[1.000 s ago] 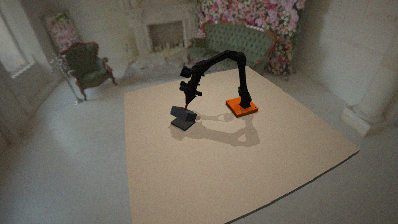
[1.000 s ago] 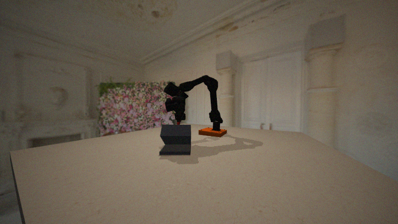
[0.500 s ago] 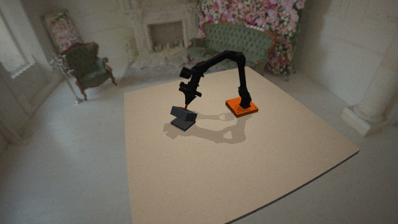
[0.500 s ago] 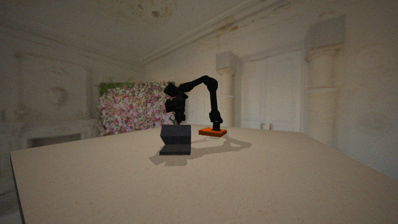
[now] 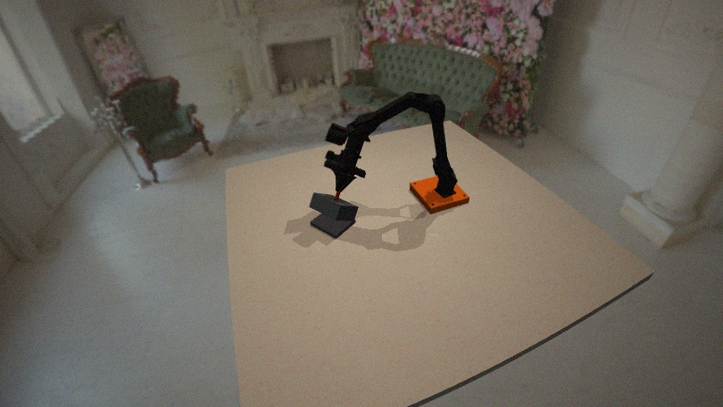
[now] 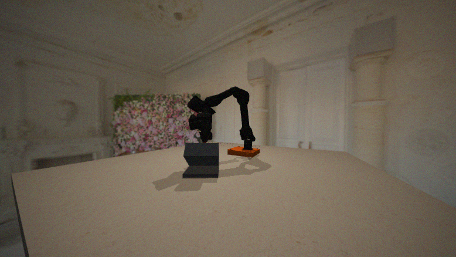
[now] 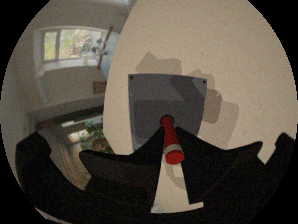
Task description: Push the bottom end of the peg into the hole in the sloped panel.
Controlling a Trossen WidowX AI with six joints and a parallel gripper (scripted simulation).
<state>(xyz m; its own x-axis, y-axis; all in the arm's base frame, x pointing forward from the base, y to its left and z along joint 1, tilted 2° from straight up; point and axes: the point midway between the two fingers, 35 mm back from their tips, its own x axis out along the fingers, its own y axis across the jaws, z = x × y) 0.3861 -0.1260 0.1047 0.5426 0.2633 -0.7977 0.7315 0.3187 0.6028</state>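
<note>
The dark grey sloped panel lies 50 mm below my gripper tip, 30 mm ahead of it and 10 mm to the left of it. From my gripper tip the other things lie so: flat panel foot: 110 mm below, 40 mm ahead, 20 mm to the left; thin red peg: 10 mm behind, 10 mm above.
</note>
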